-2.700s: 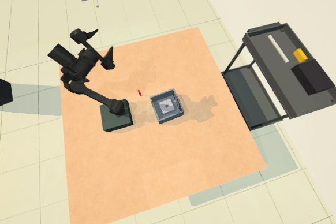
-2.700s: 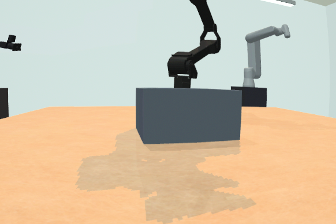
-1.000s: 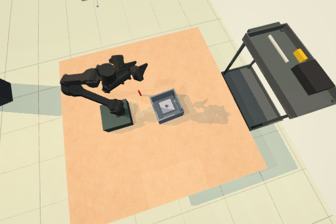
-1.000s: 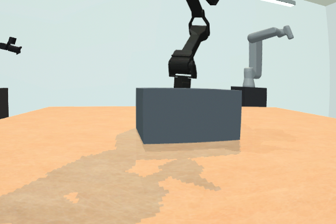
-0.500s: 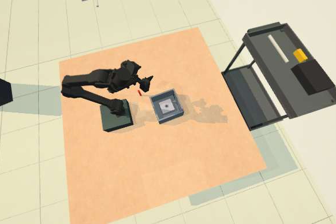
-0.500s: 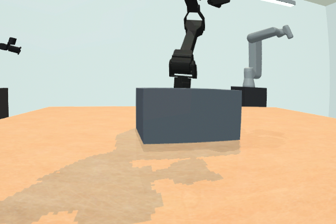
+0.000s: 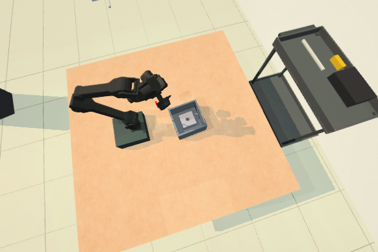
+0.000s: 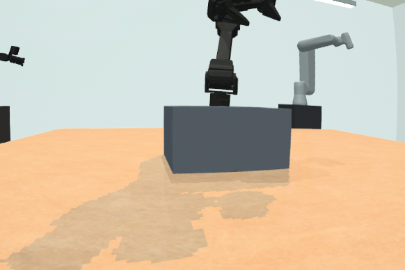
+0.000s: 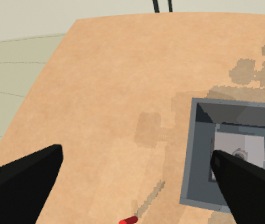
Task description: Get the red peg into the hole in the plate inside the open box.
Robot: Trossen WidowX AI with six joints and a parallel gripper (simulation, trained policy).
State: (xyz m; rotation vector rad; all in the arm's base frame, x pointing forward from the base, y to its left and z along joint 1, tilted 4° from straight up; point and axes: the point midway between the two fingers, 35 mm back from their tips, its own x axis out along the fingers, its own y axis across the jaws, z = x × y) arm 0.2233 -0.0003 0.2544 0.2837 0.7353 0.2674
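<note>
My gripper tip is 8 cm past the red peg, 7 cm to the right of it and 25 cm above it. From my gripper tip the other things lie so: grey box (6 cm ahead, 12 cm to the right, 26 cm below); light plate (6 cm ahead, 12 cm to the right, 25 cm below).
</note>
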